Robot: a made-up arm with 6 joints. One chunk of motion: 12 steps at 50 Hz.
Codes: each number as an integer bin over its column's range. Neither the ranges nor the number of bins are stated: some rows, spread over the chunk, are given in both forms.
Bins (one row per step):
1: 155 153 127 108 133 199
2: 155 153 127 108 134 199
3: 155 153 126 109 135 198
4: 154 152 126 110 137 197
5: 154 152 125 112 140 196
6: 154 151 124 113 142 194
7: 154 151 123 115 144 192
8: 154 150 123 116 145 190
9: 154 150 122 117 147 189
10: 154 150 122 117 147 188
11: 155 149 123 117 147 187
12: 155 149 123 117 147 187
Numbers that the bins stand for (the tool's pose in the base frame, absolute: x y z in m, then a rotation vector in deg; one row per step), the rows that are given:
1: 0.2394 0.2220 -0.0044 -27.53 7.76 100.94
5: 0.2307 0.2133 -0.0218 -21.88 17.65 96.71
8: 0.2307 0.1959 -0.0392 -16.24 24.71 88.24
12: 0.2394 0.1872 -0.0392 -14.82 27.53 84.00
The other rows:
2: 0.2394 0.2220 -0.0044 -27.53 9.18 100.94
3: 0.2394 0.2220 -0.0131 -26.12 10.59 99.53
4: 0.2307 0.2133 -0.0131 -24.71 13.41 98.12
6: 0.2307 0.2046 -0.0305 -20.47 20.47 93.88
7: 0.2307 0.2046 -0.0392 -17.65 23.29 91.06
9: 0.2307 0.1959 -0.0479 -14.82 27.53 86.82
10: 0.2307 0.1959 -0.0479 -14.82 27.53 85.41
11: 0.2394 0.1872 -0.0392 -14.82 27.53 84.00

